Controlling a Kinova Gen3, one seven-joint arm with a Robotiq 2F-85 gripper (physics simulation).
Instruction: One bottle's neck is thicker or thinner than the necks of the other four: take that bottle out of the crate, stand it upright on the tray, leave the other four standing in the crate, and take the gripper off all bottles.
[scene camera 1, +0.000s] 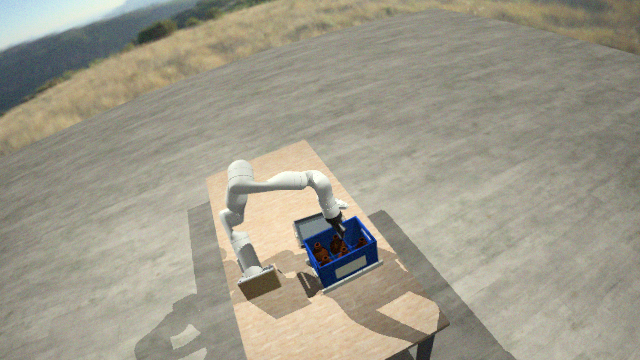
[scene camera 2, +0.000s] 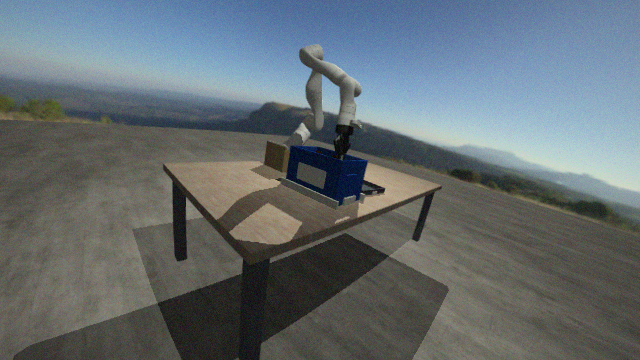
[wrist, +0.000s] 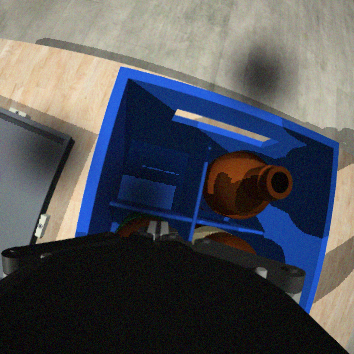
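Seen in the pictures: gripper, fingertip midpoint: (scene camera 1: 342, 237) (wrist: 157, 233); arm's base, origin of the base link: (scene camera 1: 254, 273) (scene camera 2: 284, 154).
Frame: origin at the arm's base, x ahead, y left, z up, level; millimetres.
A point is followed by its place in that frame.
Observation:
A blue crate (scene camera 1: 370, 256) @(y -167, x 519, z 15 mm) (scene camera 2: 347, 178) @(y -110, x 551, z 33 mm) (wrist: 105, 140) @(y 11, x 490, z 101 mm) stands on the table and holds several brown bottles, among them ones to the left (scene camera 1: 318, 249) @(y -64, x 317, z 73 mm), in the middle (scene camera 1: 335, 243) @(y -55, x 400, z 58 mm) and to the right (scene camera 1: 361, 242) @(y -129, x 499, z 85 mm). In the wrist view one bottle (wrist: 246, 182) @(y -103, x 502, z 62 mm) shows whole in a far cell; two more are half hidden under the gripper body. My gripper (scene camera 1: 341, 231) @(y -42, x 441, z 63 mm) (scene camera 2: 340, 153) @(y -42, x 441, z 63 mm) (wrist: 157, 233) @(y -42, x 441, z 63 mm) is shut on nothing, its fingertips at the crate's top over the bottle in the middle cell. The dark tray (scene camera 1: 312, 224) @(y 239, x 360, z -69 mm) (scene camera 2: 372, 188) @(y 260, x 457, z -70 mm) (wrist: 21, 168) @(y 150, x 445, z -69 mm) lies empty behind the crate.
The wooden table (scene camera 1: 266, 232) @(y 313, x 109, z -74 mm) (scene camera 2: 235, 181) @(y -384, x 201, z -74 mm) carries the arm's brown base block (scene camera 1: 258, 283) @(y -79, x 11, z 16 mm) (scene camera 2: 276, 156) @(y -77, x 34, z -2 mm) left of the crate. A grey rail (scene camera 1: 351, 276) @(y -186, x 411, z -44 mm) (scene camera 2: 308, 192) @(y -186, x 436, z -56 mm) runs along the crate's front. One crate cell beside the whole bottle is empty.

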